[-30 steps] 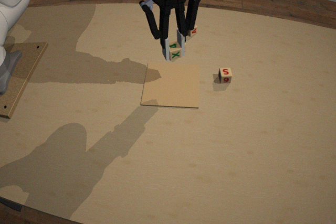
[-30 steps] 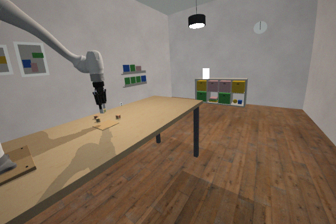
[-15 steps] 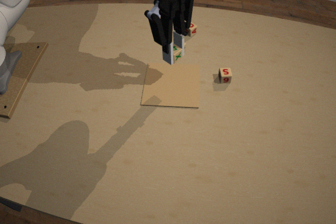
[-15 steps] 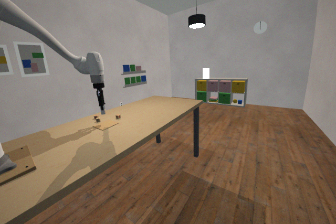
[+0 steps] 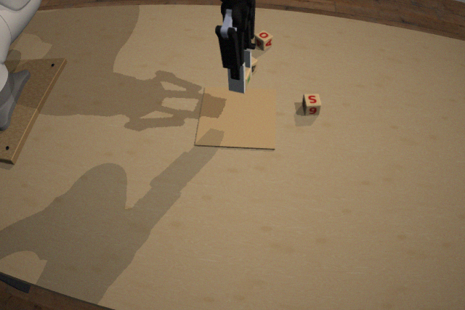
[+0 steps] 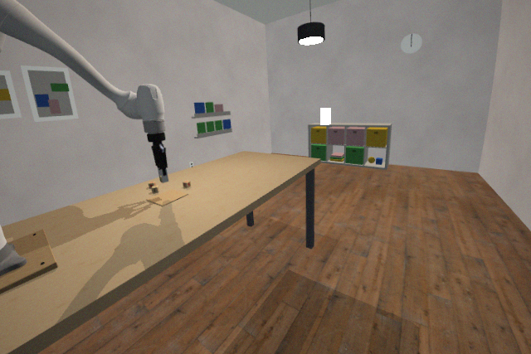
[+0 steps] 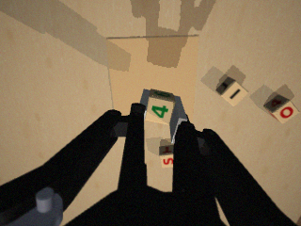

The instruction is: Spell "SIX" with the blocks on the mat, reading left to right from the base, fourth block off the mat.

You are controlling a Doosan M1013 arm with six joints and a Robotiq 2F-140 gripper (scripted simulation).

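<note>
Right now the tan mat is 110 mm below my hand, 10 mm to the right of it and 10 mm behind it. Round my hand: I block: 110 mm to the left, 100 mm below, 20 mm ahead; then S block: 130 mm ahead, 100 mm below; then letter block: 20 mm below.
</note>
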